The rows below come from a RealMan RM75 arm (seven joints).
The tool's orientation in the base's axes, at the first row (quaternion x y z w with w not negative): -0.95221, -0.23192, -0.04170, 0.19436
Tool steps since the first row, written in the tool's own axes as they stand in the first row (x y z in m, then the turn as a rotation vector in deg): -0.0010, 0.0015, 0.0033, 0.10, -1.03, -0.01; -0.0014, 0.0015, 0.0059, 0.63, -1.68, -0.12; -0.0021, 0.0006, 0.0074, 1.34, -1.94, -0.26; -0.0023, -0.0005, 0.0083, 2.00, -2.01, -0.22; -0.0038, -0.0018, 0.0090, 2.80, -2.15, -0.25; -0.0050, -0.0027, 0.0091, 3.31, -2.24, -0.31; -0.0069, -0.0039, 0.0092, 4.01, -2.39, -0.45; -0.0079, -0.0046, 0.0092, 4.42, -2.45, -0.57; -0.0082, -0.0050, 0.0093, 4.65, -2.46, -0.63; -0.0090, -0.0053, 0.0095, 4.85, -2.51, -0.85; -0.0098, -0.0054, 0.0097, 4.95, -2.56, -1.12; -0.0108, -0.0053, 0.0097, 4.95, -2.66, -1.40; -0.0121, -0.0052, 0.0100, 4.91, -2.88, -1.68
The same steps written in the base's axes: -0.0002, -0.0004, -0.0037, -0.38, 0.88, 0.39; -0.0006, 0.0005, -0.0062, -0.21, 1.59, 0.81; -0.0017, 0.0015, -0.0074, 0.31, 2.05, 1.15; -0.0024, 0.0027, -0.0079, 0.86, 2.41, 1.25; -0.0043, 0.0034, -0.0083, 1.51, 2.85, 1.46; -0.0058, 0.0036, -0.0083, 1.92, 3.12, 1.63; -0.0080, 0.0038, -0.0083, 2.48, 3.48, 1.93; -0.0092, 0.0040, -0.0082, 2.81, 3.66, 2.13; -0.0097, 0.0042, -0.0082, 3.01, 3.74, 2.23; -0.0105, 0.0042, -0.0084, 3.17, 3.78, 2.49; -0.0113, 0.0040, -0.0087, 3.24, 3.76, 2.77; -0.0121, 0.0035, -0.0089, 3.20, 3.73, 3.06; -0.0132, 0.0030, -0.0094, 3.06, 3.79, 3.39
